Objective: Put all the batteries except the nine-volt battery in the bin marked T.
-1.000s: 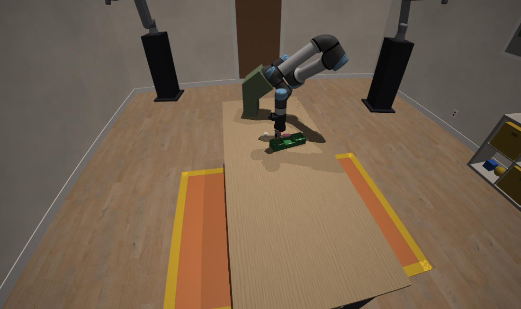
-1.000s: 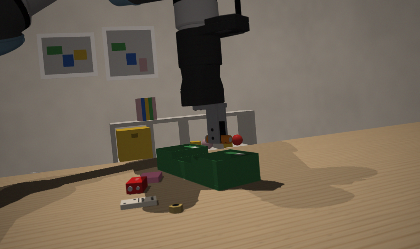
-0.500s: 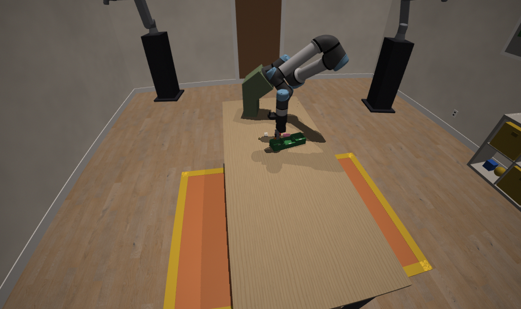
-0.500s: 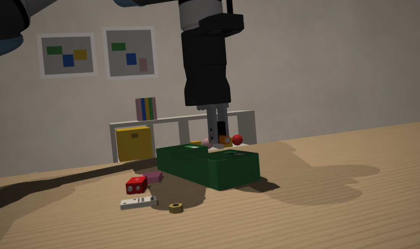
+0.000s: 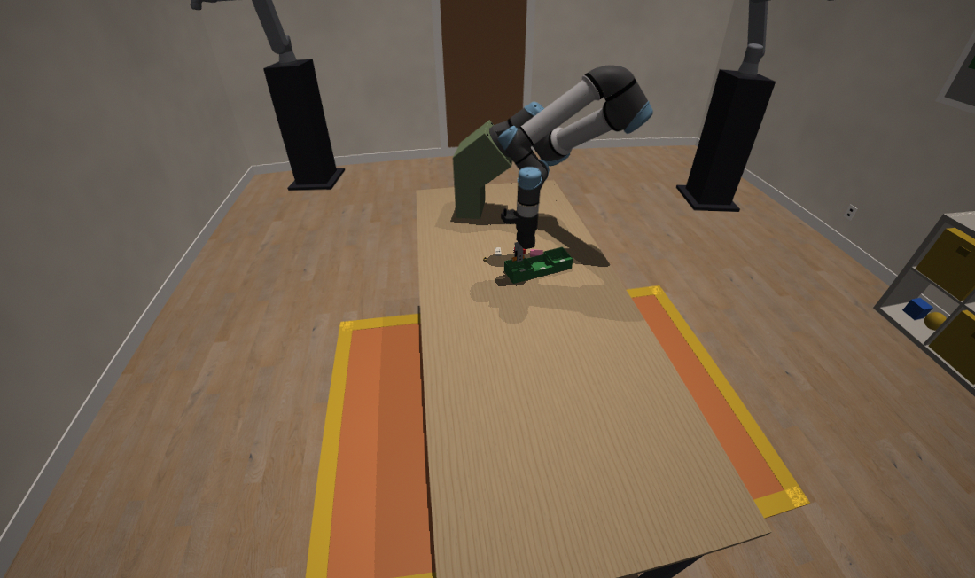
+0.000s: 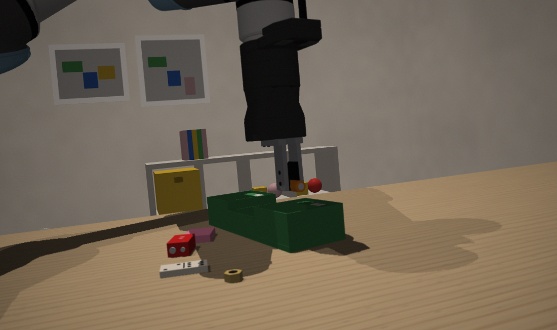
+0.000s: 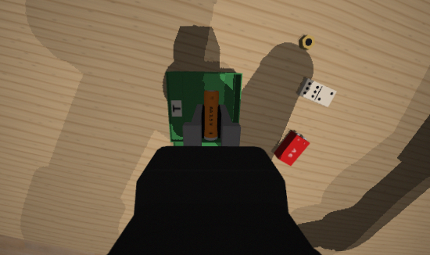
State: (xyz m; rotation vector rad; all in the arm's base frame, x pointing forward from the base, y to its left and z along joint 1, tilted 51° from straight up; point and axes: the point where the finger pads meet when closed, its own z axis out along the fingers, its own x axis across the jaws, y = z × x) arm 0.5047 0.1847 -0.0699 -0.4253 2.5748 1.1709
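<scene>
The joined green bins lies 2 cm behind my hand, 8 cm to the left of it and 6 cm below it. From my hand the other things lie so: orange cylindrical battery: 1 cm below; then pink block: 12 cm behind, 8 cm to the left, 8 cm below; then red nine-volt battery: 15 cm behind, 1 cm to the left, 8 cm below.
</scene>
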